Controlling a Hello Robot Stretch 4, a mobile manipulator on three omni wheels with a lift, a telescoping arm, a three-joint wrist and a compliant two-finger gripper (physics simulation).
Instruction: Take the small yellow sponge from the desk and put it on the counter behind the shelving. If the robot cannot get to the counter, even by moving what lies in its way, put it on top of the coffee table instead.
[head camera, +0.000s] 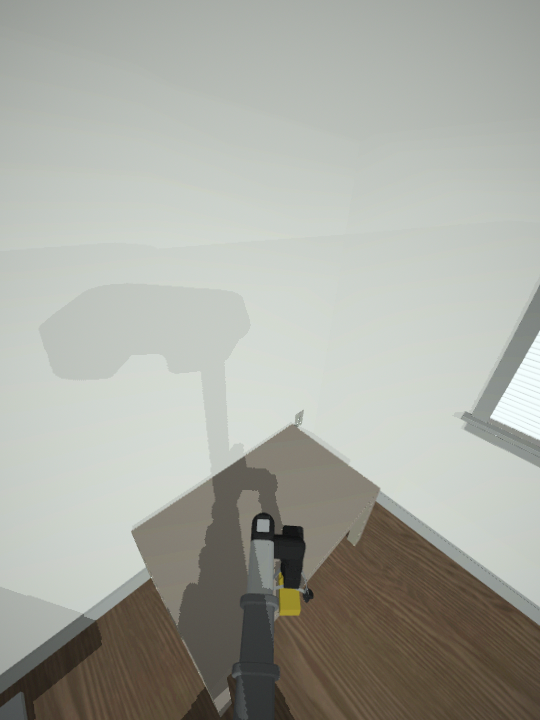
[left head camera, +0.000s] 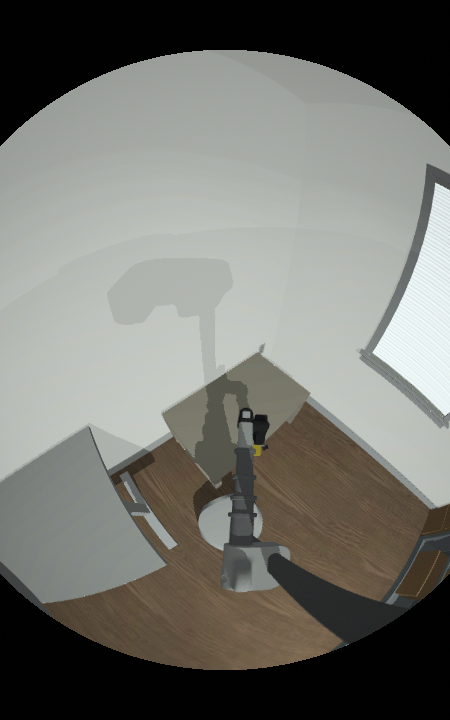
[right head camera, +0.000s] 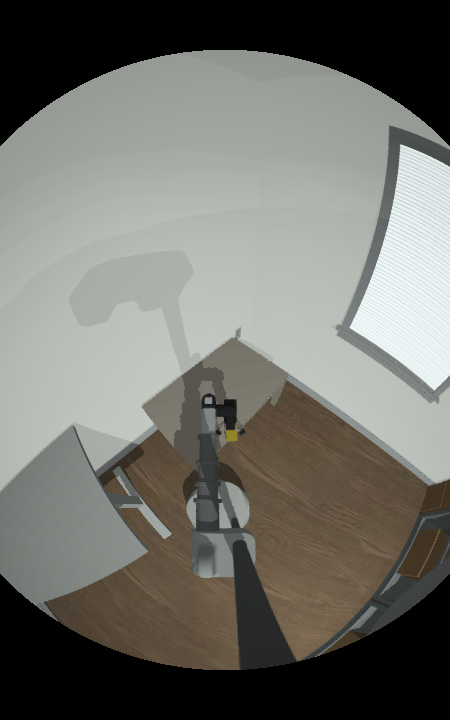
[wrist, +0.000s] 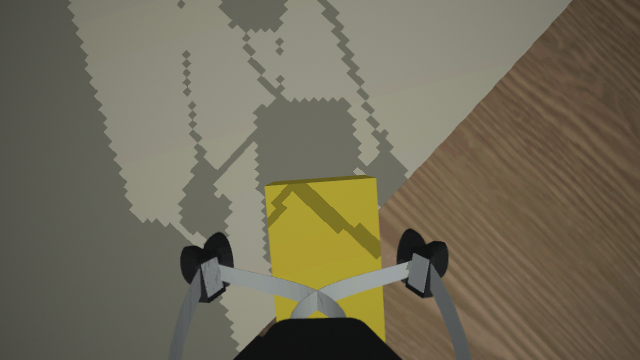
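Pixels of known places: gripper, fingertip midpoint: (head camera: 286, 596) (left head camera: 252, 447) (right head camera: 229, 432) (wrist: 315, 253); robot's base, link origin: (left head camera: 229, 521) (right head camera: 219, 507).
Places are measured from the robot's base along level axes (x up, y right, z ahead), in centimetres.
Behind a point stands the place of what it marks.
Observation:
The small yellow sponge (wrist: 322, 239) {x 46.7, y 9.2, z 48.1 cm} (head camera: 289, 602) {x 46.7, y 9.3, z 43.1 cm} (left head camera: 259, 451) {x 46.7, y 12.0, z 42.5 cm} (right head camera: 231, 435) {x 46.8, y 9.6, z 43.1 cm} sits at the near edge of a beige table top (wrist: 414, 55) {x 42.2, y 16.0, z 59.5 cm} (head camera: 322, 482) {x 42.3, y 26.1, z 89.4 cm} (left head camera: 273, 386) {x 42.3, y 24.4, z 91.8 cm} (right head camera: 252, 370) {x 42.2, y 26.3, z 91.2 cm} in the room's corner. Its right side reaches the table's edge by the wood floor. My gripper (wrist: 315, 253) {x 42.3, y 8.7, z 46.2 cm} (head camera: 297, 590) is open. Its two fingertips stand well clear of the sponge, one on each side. I cannot tell whether the sponge rests on the top or hangs just above it. My arm's shadow falls across the top.
A window (head camera: 521, 392) {x 97.5, y 90.3, z 89.0 cm} (left head camera: 423, 321) {x 121.6, y 100.5, z 78.6 cm} (right head camera: 407, 257) {x 140.3, y 97.8, z 81.4 cm} is in the wall to the right. A large grey panel (left head camera: 64, 509) (right head camera: 54, 514) stands at the left. Part of a shelving frame (left head camera: 429, 568) (right head camera: 423, 552) shows at the lower right. Wood floor (head camera: 418, 630) {x -2.8, y 69.1, z 50.6 cm} surrounds the table.

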